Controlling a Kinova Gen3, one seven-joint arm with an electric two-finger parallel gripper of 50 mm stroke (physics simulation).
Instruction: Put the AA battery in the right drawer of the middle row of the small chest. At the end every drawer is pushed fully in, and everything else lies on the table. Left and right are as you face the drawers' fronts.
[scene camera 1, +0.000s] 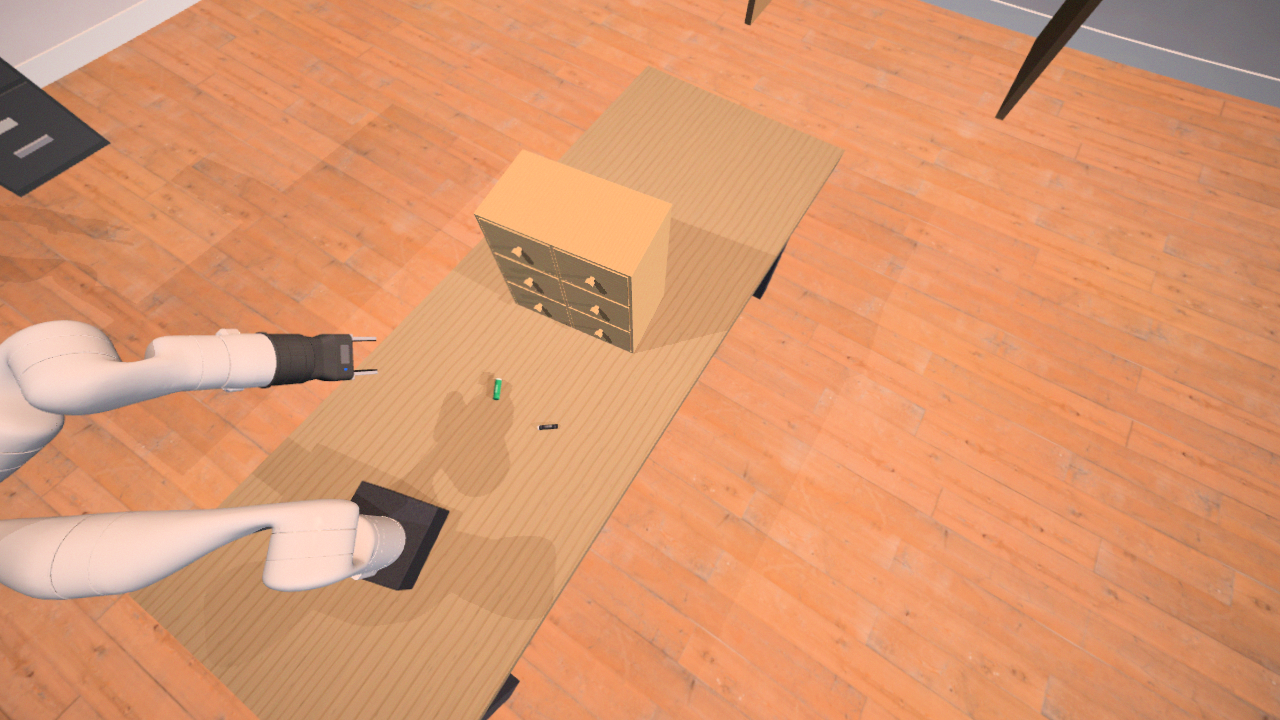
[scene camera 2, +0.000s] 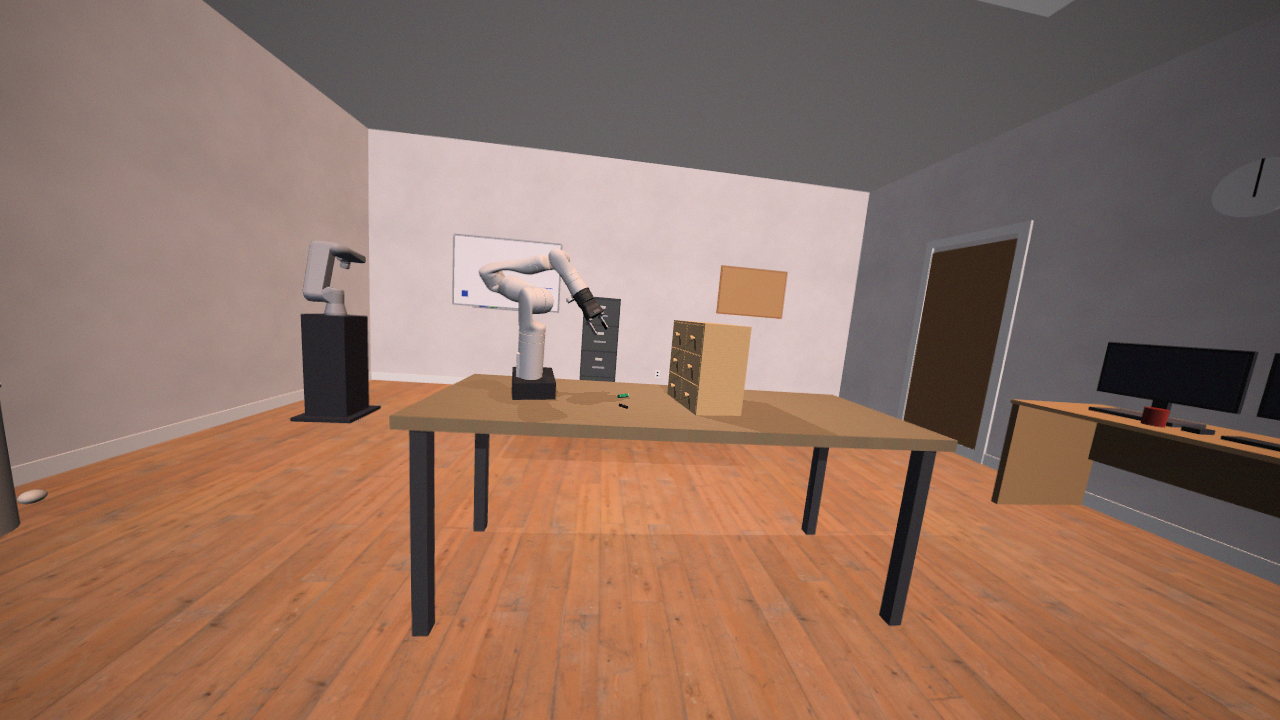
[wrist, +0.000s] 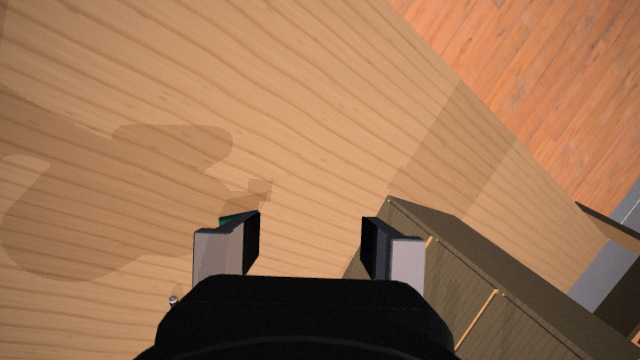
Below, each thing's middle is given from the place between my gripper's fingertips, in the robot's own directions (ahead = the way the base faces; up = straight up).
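Wooden chest (scene camera 1: 612, 226): 90 mm below my hand, 170 mm to the right of it, 410 mm ahead of it.
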